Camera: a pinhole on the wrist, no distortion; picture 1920 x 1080 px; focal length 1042.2 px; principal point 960.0 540.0 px. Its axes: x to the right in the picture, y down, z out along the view. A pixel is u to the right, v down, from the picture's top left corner.
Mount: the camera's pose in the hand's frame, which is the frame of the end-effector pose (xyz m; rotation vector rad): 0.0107 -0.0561 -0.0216 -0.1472 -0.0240 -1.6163
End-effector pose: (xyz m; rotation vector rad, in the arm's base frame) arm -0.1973 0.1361 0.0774 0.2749 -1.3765 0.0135
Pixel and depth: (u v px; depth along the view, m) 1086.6 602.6 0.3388
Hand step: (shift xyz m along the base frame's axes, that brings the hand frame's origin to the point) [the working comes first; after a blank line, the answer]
In the camera's frame: 0.0412 0.0204 0.3388

-0.2845 -0.1323 0.0958
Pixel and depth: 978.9 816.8 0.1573
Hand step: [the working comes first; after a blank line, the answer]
In the camera's frame: 0.0029 0.0418 0.1573

-0.1065 -0.0792 0.0764
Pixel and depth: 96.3 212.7 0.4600
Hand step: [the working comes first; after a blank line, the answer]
In the camera's frame: -0.3812 -0.1445 0.4600

-0.4693 0.2976 0.0602
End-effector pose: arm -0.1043 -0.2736 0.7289 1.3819 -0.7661 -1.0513
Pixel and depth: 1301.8 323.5 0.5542
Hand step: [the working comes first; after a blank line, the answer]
In the camera's frame: 0.1818 -0.1151 0.5542

-0.5581 -0.1395 -0.1122
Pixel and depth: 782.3 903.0 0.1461
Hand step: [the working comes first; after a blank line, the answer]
In the camera's frame: -0.0249 0.0509 0.1461

-0.0811 -0.1117 -0.0196
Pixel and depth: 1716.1 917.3 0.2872
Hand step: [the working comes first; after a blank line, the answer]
In the camera's frame: 0.2084 0.1040 0.2872

-0.2383 -0.2014 -0.2303
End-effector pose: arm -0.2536 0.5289 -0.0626 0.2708 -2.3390 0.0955
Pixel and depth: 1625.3 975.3 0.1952
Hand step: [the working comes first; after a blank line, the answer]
In the camera's frame: 0.1246 0.0815 0.1952

-0.1579 -0.2031 -0.0560
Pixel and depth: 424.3 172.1 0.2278
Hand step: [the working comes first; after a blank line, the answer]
In the camera's frame: -0.1171 -0.0804 0.2278

-0.1252 0.0643 -0.1706
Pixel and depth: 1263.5 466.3 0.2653
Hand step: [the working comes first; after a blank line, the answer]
In the camera's frame: 0.0773 -0.0188 0.2653

-0.1579 -0.1404 -0.1713
